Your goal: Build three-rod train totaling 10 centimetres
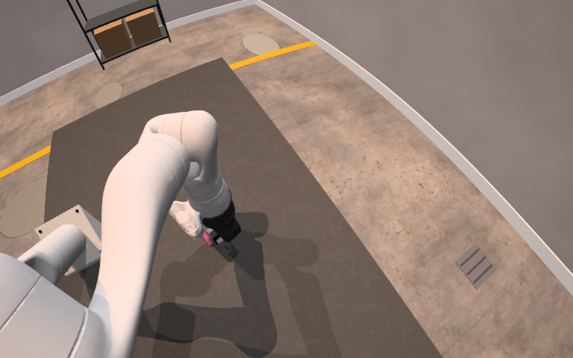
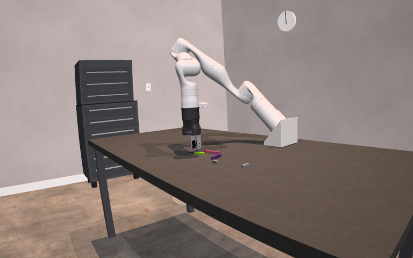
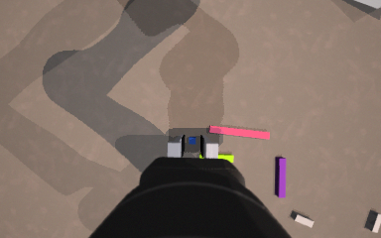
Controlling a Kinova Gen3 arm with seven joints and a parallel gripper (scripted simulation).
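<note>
Right now my hand is 3 cm above the blue rod. From my hand the other things lie so: lime rod: 4 cm to the left, 3 cm below, 1 cm ahead; then purple rod: 15 cm to the left, 3 cm below; then pink rod: 6 cm to the left, 4 cm behind, 3 cm below.
</note>
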